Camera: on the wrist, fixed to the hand. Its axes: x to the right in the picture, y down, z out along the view.
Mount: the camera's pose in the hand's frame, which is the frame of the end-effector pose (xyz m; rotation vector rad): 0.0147 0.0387 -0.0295 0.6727 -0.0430 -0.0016
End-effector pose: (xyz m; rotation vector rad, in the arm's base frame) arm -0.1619 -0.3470 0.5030 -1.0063 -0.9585 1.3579
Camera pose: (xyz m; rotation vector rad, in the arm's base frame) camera -0.1455 -0.3339 0.4567 -0.4628 -0.4656 1.5527
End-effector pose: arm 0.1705 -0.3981 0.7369 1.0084 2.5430 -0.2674
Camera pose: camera 0.1790 -0.3518 0.7561 1.1970 2.4490 -1.1850
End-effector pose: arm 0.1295 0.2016 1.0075 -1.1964 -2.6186 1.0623
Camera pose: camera 0.1538 0.2460 1.0029 -1.0016 -1.9925 1.7747
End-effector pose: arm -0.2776 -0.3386 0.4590 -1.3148 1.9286 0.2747
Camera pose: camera -0.3275 -0.3483 0.4598 -0.8480 1.7554 -0.3255
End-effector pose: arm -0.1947 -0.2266 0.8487 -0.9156 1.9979 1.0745
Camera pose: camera -0.2410 -0.2403 0.8646 -0.5221 2.1063 0.3541
